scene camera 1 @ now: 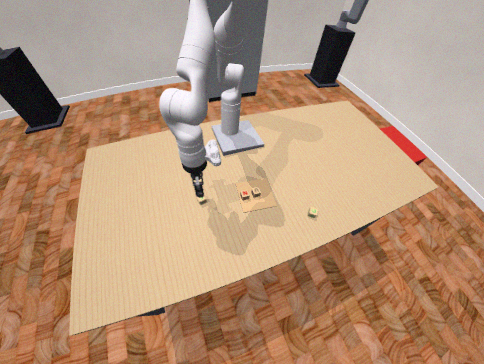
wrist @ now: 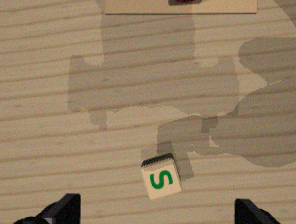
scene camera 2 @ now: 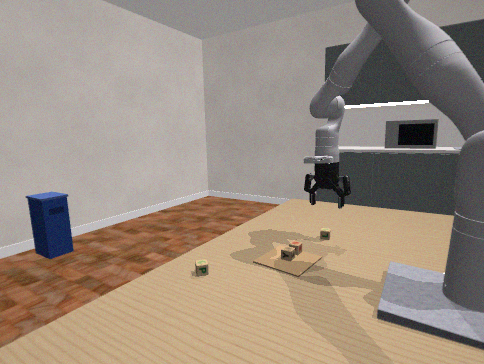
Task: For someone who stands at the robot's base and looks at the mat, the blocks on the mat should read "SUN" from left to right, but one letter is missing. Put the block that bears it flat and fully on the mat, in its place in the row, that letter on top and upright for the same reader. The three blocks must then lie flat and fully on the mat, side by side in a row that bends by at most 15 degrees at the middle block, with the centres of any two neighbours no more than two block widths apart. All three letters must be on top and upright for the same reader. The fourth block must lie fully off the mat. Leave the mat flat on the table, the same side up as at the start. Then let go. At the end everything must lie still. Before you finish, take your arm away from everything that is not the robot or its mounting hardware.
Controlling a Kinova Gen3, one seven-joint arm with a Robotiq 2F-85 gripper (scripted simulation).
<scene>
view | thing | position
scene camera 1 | tan mat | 266, 200
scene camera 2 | gripper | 326, 206
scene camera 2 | tan mat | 301, 263
</scene>
